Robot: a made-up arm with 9 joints. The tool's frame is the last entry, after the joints.
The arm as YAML. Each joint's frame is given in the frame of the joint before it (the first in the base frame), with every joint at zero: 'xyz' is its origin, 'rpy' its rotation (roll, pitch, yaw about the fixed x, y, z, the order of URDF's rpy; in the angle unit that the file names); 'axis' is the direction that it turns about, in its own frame. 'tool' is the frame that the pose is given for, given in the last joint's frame.
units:
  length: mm
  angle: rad
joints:
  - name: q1
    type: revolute
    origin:
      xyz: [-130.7, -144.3, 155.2]
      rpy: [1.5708, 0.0, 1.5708]
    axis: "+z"
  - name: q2
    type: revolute
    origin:
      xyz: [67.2, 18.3, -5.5]
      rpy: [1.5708, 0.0, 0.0]
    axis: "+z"
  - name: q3
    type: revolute
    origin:
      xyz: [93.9, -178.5, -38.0]
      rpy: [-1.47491, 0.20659, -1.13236]
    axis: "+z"
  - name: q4
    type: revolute
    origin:
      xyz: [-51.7, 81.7, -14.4]
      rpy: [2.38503, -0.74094, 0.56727]
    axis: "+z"
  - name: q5
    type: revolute
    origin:
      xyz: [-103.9, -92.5, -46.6]
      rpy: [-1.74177, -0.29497, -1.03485]
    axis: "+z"
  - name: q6
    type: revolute
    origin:
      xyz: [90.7, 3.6, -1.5]
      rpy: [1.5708, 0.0, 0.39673]
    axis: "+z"
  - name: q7
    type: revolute
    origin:
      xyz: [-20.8, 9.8, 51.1]
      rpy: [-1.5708, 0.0, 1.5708]
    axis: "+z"
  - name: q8
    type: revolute
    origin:
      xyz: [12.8, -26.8, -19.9]
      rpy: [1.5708, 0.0, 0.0]
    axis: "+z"
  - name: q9
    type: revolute
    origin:
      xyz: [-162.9, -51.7, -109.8]
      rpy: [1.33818, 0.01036, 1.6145]
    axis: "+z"
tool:
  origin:
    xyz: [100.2, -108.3, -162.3]
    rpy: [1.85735, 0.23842, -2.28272]
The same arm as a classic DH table. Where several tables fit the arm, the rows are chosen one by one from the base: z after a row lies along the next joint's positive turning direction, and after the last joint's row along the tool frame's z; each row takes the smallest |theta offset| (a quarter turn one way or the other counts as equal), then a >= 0, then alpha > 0; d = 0 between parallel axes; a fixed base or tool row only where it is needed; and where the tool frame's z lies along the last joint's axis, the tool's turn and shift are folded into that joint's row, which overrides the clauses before.
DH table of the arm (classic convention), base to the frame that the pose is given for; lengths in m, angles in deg. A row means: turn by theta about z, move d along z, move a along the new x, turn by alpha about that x. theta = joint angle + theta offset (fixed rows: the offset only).
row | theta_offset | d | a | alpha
base (fixed) | -90 | 0.1552 | 0.1443 | -90
q1 | 0 | -0.1362 | -0.0672 | -90
q2 | -66.01 | -0.0575 | -0.2013 | 84.62
q3 | 79.96 | -0.051 | -0.0565 | -122.45
q4 | -9.05 | -0.1619 | -0.0333 | 99.37
q5 | 5.6 | -0.1384 | -0.085 | -90
q6 | -90 | 0.0828 | 0.0098 | -90
q7 | 0 | 0.0009 | 0.0128 | 90
q8 | -87.36 | -0.0439 | 0.0441 | -76.67
q9 | 44.62 | -0.3741 | 0.0063 | 105.94
tool (fixed) | -14.22 | -0.1533 | 0 | 0

